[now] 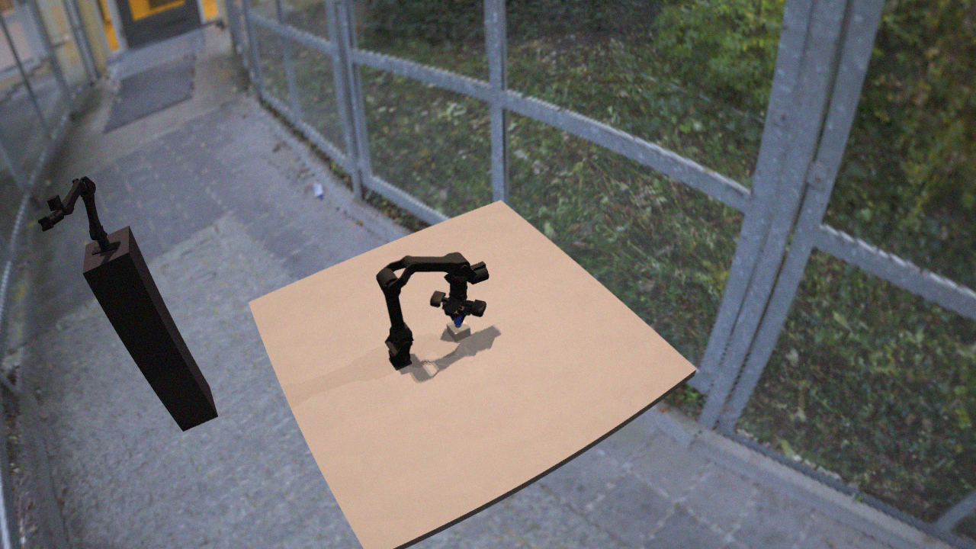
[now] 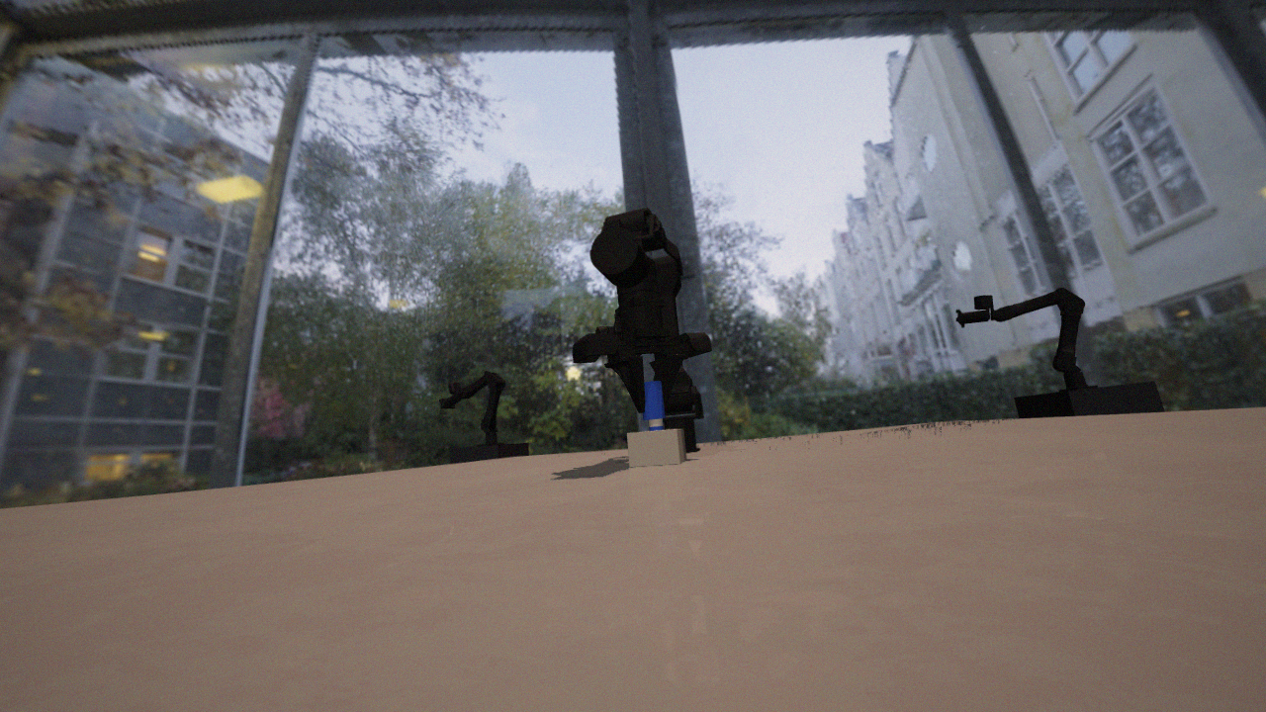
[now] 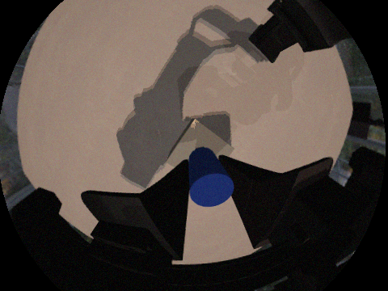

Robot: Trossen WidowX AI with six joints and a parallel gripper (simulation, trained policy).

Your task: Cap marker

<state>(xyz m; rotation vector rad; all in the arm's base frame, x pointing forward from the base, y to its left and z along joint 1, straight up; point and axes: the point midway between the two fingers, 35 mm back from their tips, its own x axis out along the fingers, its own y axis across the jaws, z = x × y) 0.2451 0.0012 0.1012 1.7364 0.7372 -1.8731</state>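
The blue cap lies 1 cm above my gripper tip. From my gripper tip the other things lie so: holder block 5 cm below.
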